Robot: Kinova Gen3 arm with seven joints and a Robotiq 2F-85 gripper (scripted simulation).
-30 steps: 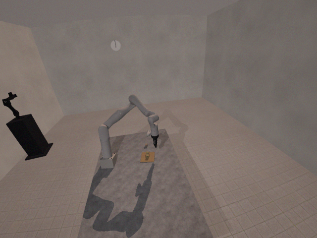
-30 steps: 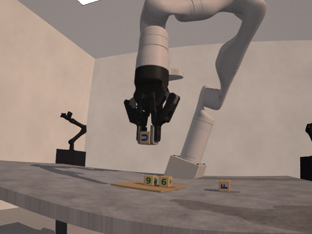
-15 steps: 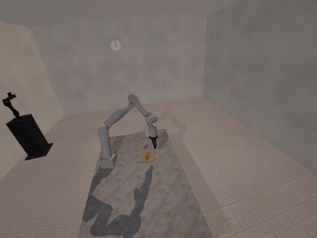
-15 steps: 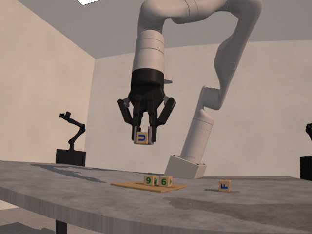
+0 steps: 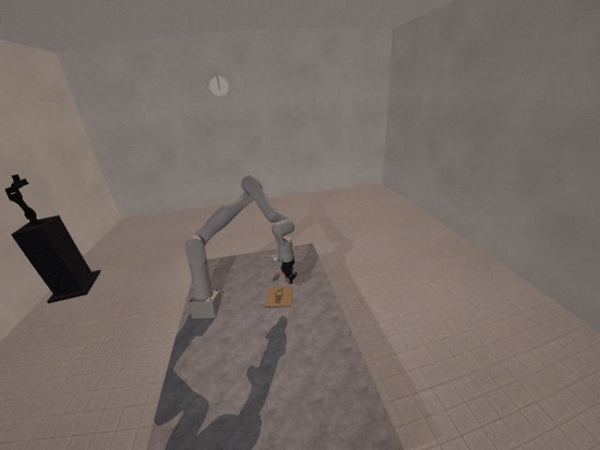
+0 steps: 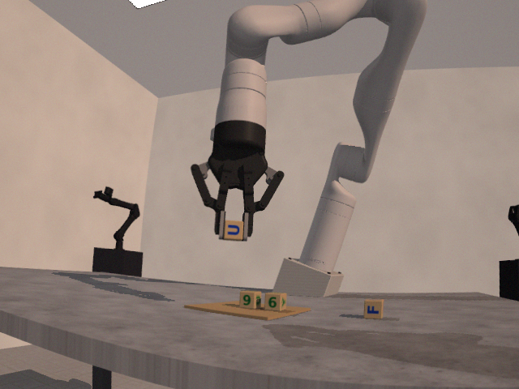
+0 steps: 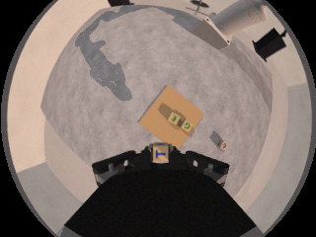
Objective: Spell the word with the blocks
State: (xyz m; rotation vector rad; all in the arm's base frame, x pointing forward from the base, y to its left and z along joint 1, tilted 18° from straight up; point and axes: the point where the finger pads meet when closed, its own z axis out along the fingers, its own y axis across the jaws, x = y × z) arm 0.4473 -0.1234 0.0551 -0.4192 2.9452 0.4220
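My hand is 6 cm past the E block, 2 cm to the right of it and 10 cm above it. Round my hand: F block 3 cm behind, 20 cm to the left, 11 cm below; mat 6 cm behind, 2 cm to the left, 12 cm below.
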